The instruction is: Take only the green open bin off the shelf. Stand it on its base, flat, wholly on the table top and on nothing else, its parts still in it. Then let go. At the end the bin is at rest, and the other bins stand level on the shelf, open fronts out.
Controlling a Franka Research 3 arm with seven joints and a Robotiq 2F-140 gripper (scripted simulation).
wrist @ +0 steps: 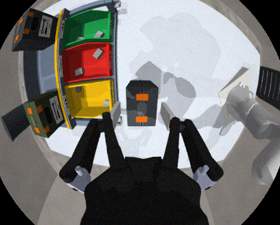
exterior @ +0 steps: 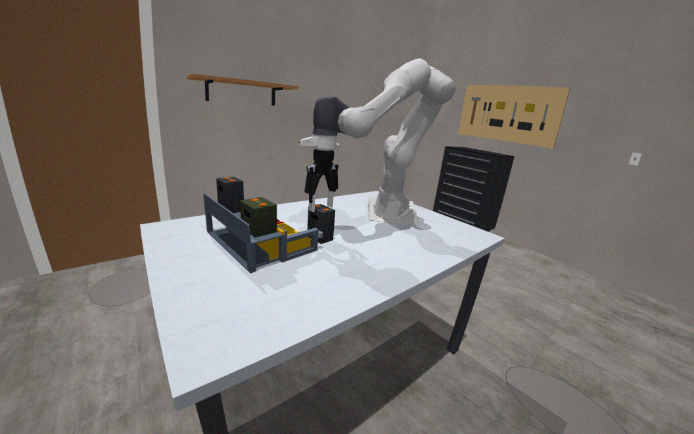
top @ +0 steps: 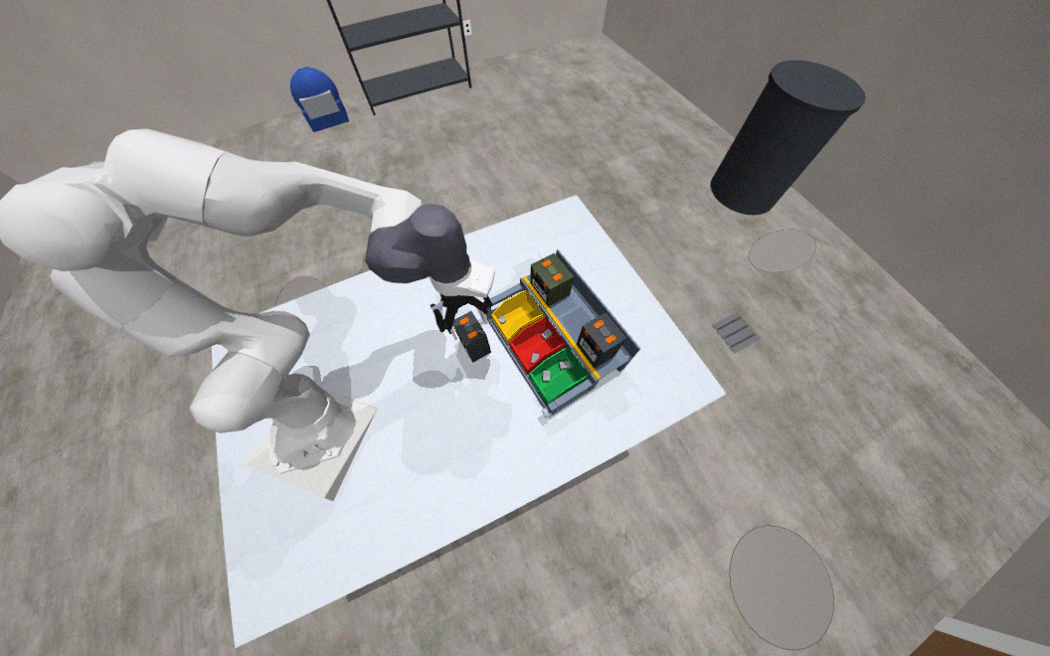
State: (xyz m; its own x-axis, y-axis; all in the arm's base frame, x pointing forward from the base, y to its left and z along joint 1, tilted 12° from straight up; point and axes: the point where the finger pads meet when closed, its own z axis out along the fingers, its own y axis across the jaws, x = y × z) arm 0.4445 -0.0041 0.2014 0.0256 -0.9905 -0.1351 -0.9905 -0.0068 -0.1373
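The green open bin is 22 cm to the right of my hand, 18 cm ahead of it and 11 cm below it. Round my hand: red bin: 17 cm ahead, 11 cm to the right, 11 cm below; black box: 27 cm ahead, 22 cm to the right, 1 cm above; yellow bin: 17 cm ahead, 11 cm below, 1 cm to the left.
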